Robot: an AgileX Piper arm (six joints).
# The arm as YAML. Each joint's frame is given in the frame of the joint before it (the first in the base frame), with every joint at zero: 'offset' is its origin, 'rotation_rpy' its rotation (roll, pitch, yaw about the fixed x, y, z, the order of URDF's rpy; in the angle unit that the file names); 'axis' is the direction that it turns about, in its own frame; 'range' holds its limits. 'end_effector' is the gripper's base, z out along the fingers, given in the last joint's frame.
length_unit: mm
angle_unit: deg
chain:
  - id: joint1
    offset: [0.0, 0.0, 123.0]
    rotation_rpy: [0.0, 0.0, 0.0]
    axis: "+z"
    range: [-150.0, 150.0]
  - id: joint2
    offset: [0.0, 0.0, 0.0]
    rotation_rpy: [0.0, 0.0, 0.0]
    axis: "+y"
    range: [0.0, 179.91]
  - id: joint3
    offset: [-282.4, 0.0, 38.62]
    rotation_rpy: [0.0, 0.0, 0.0]
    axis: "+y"
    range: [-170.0, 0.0]
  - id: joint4
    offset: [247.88, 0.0, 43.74]
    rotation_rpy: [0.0, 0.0, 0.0]
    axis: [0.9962, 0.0, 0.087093]
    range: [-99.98, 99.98]
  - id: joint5
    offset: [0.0, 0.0, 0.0]
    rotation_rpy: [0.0, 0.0, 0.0]
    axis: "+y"
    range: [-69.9, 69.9]
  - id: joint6
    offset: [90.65, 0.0, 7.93]
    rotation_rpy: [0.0, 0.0, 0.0]
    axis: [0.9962, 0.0, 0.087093]
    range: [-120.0, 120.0]
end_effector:
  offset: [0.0, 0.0, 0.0]
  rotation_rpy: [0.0, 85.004, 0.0]
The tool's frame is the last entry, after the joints.
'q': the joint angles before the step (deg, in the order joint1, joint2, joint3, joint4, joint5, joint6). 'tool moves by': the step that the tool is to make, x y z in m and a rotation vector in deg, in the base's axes. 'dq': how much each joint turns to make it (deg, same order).
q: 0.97 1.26 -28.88 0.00 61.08 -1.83
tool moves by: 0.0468 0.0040 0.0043 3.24 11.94 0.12
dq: 0.07 16.39 -1.14 2.35 -3.40 1.56
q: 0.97 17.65 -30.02 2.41 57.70 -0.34
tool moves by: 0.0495 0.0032 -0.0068 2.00 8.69 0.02
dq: -0.08 15.63 -0.97 2.19 -6.01 -0.12
